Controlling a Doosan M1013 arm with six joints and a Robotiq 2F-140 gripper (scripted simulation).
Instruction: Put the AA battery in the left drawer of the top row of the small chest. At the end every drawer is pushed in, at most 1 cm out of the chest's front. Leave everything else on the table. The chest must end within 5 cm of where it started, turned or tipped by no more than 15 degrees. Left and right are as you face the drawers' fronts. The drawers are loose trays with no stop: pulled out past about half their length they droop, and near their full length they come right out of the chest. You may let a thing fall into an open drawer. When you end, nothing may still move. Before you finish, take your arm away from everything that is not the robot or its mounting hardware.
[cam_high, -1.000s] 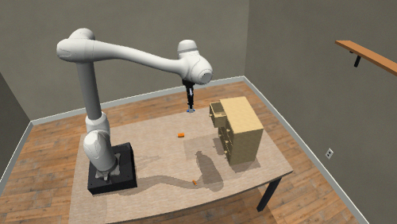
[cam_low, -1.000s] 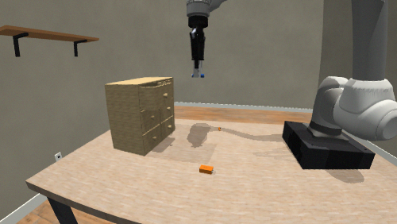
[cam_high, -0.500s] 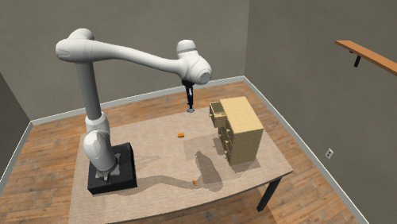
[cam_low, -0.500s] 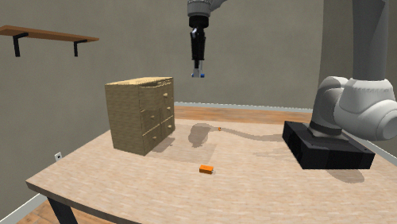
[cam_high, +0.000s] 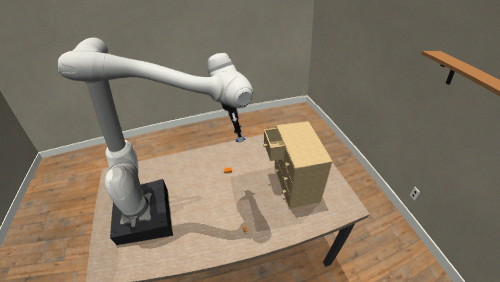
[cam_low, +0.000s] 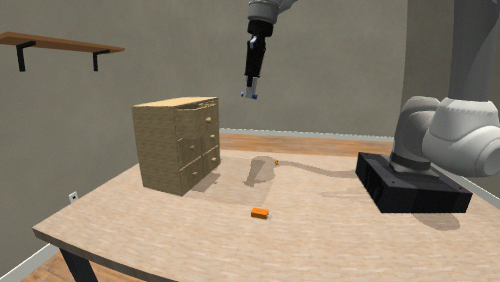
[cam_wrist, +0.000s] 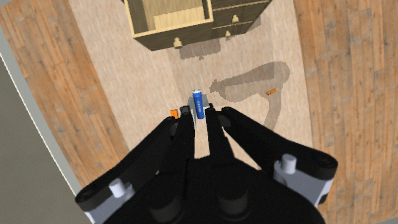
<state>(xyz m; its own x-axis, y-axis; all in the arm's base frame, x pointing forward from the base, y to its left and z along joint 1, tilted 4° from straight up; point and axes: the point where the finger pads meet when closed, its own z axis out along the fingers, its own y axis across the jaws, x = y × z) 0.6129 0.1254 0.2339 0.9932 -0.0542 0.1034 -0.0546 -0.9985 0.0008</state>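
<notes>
Right now my hand is 3 cm above the blue cylinder. The rest, counted from my hand: orange block (35 cm below, 13 cm to the left, 7 cm behind); orange cylinder (35 cm below, 30 cm to the right, 5 cm behind).
</notes>
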